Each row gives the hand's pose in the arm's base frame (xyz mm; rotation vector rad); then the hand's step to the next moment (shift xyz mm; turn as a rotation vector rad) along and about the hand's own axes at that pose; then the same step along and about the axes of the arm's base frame.
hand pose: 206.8 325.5 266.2 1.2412 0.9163 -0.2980
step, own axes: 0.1 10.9 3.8 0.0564 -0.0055 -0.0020
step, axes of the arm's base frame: 8.8 0.3 7.5 0.0307 0.0152 -0.0451
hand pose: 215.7 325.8 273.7 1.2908 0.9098 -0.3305
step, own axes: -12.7 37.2 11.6 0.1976 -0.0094 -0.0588
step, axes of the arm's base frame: 21.7 -3.3 34.6 0.0940 0.1039 -0.1515
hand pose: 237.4 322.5 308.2 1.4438 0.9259 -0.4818
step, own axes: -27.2 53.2 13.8 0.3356 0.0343 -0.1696
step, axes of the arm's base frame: 28.6 -13.7 52.5 0.1816 0.2494 -0.2177
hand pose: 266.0 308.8 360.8 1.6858 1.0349 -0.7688
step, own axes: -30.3 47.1 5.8 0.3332 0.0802 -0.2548
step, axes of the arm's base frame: 28.9 -21.6 43.2 0.2238 0.3219 -0.1693
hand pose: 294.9 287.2 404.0 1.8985 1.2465 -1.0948
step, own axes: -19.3 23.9 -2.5 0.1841 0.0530 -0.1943
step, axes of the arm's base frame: 18.8 -14.9 19.3 0.1481 0.2189 -0.0679
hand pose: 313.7 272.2 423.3 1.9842 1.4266 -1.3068
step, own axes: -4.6 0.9 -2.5 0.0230 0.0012 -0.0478
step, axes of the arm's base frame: 1.7 -1.0 4.9 0.0247 0.0468 0.0045
